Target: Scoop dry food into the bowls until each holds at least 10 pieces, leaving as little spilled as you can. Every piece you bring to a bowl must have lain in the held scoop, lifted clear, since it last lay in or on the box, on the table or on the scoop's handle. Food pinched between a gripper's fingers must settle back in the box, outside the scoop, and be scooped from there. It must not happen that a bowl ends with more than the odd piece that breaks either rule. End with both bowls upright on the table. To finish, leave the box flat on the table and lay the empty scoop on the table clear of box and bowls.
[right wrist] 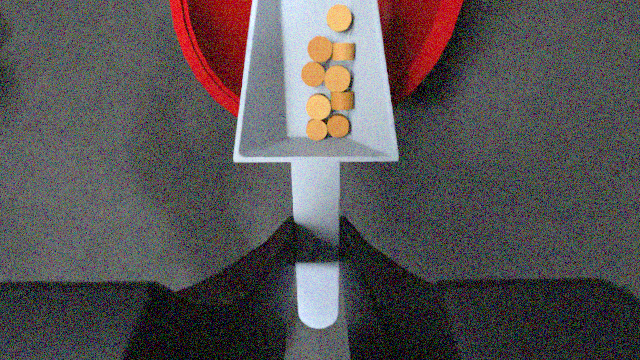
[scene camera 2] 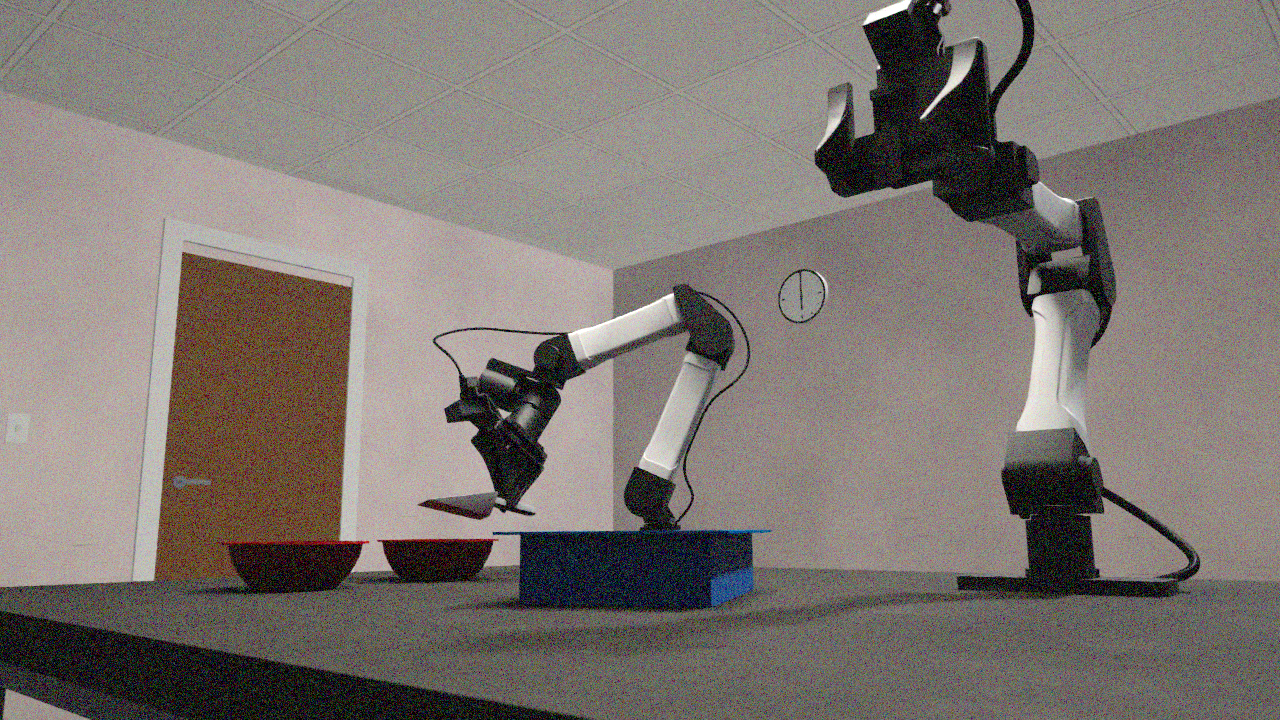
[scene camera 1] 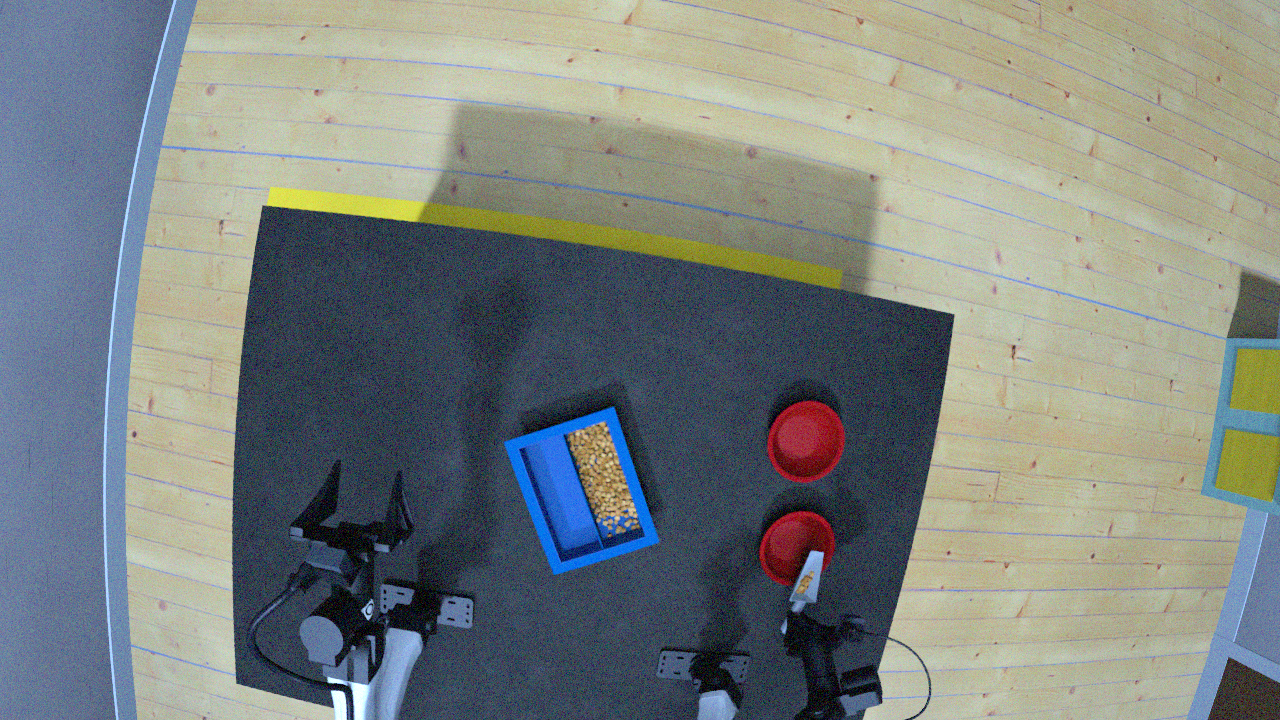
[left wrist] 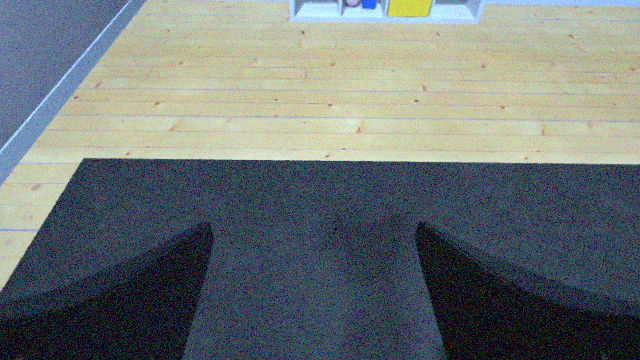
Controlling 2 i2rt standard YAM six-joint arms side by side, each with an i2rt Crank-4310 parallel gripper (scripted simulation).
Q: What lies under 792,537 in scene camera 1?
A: A red bowl.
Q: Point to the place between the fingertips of my right gripper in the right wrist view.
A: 317,221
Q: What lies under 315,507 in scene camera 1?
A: My left gripper.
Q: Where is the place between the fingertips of my left gripper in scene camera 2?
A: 866,141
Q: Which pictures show the blue box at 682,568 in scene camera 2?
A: Scene camera 2 and scene camera 1 only.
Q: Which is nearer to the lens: the grey scoop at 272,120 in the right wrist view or the red bowl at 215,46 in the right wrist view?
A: The grey scoop.
